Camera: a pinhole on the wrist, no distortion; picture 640 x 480 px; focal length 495.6 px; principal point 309.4 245.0 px. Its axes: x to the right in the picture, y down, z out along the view. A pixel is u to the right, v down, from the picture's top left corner.
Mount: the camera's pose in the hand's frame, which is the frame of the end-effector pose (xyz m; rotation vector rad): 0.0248 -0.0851 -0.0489 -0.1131 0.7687 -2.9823
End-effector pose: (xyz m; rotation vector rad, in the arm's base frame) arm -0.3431 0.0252 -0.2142 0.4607 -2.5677 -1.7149
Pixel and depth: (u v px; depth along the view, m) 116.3 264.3 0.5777
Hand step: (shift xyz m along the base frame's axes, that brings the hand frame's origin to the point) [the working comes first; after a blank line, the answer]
In the camera's frame: -0.2251 0.0225 0.5777

-0.2786 0.1842 -0.5457
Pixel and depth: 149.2 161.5 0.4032
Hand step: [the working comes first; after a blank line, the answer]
In the camera's frame: -0.1303 -0.0679 0.4032

-0.1884 0.1748 -0.3473
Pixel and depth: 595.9 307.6 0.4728
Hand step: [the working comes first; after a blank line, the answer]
In the camera's frame: 0.2733 0.0597 0.4728

0.2223 0.2313 -0.4581
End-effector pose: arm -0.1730 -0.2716 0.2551 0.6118 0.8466 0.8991
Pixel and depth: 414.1 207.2 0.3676
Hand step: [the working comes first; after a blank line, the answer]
In the camera's frame: 0.0777 -0.0280 0.3676

0.3370 -0.1720 -0.0212
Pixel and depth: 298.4 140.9 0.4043
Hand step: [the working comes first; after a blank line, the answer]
In the camera's frame: -0.0090 -0.0849 0.4043

0.3971 -0.0839 0.0054
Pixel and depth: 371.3 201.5 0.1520
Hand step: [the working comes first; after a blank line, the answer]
In the camera's frame: 0.0190 -0.0133 0.1520

0.1450 -0.0678 -0.0702
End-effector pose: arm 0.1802 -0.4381 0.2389 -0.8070 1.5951 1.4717
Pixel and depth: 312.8 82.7 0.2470
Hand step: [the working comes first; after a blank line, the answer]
In the camera's frame: 0.0017 -0.0809 0.2470

0.1241 0.1910 -0.0998
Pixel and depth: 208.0 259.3 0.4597
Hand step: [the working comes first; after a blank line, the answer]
In the camera's frame: -0.0941 0.0133 0.4597

0.2408 0.3111 -0.2875
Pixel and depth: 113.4 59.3 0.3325
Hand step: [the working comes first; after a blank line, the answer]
In the camera's frame: -0.1315 -0.1246 0.3325

0.0642 0.2883 -0.2177
